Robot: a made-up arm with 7 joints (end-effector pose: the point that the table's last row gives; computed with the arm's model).
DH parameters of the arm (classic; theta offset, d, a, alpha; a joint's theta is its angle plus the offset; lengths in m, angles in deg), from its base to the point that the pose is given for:
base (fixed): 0 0.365 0.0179 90
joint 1: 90 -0.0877 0.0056 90
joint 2: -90 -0.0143 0.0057 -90
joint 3: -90 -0.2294 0.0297 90
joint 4: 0 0.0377 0.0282 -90
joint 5: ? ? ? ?
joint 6: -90 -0.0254 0.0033 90
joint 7: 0 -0.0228 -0.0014 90
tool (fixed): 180 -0.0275 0 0
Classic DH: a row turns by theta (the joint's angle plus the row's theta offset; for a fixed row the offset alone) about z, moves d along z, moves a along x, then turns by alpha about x.
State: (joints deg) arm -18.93 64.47 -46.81 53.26 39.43 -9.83 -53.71
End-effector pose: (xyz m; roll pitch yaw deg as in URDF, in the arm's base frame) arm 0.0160 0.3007 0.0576 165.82 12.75 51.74
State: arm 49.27 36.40 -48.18 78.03 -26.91 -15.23 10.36
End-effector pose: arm 0.3387 0.0615 0.2559 174.58 2.70 -44.01
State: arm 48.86 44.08 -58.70 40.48 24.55 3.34 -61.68
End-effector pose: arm 0.3317 0.2060 0.1529 137.01 -23.91 51.50
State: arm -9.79 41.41 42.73 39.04 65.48 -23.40 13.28
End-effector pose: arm 0.1290 0.4256 0.1362 66.77 -4.65 61.82
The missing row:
joint 5: 0 -0.2265 -0.0164 -90
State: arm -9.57 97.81 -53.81 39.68 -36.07 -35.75 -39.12
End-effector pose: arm 0.0594 0.4742 0.2617 -137.70 48.63 8.72
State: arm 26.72 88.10 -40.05 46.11 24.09 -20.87 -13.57
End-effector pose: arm 0.1934 0.4368 0.2773 161.16 -8.40 27.87
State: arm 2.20 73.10 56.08 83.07 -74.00 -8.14 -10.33
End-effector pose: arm 0.1725 0.3570 0.4916 -127.83 -52.44 13.07
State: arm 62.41 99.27 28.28 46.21 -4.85 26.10 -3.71
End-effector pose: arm -0.0167 0.4364 0.6064 90.61 -24.50 105.02
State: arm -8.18 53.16 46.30 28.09 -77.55 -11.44 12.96
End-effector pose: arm 0.1230 0.4753 0.1799 -149.79 34.38 68.93
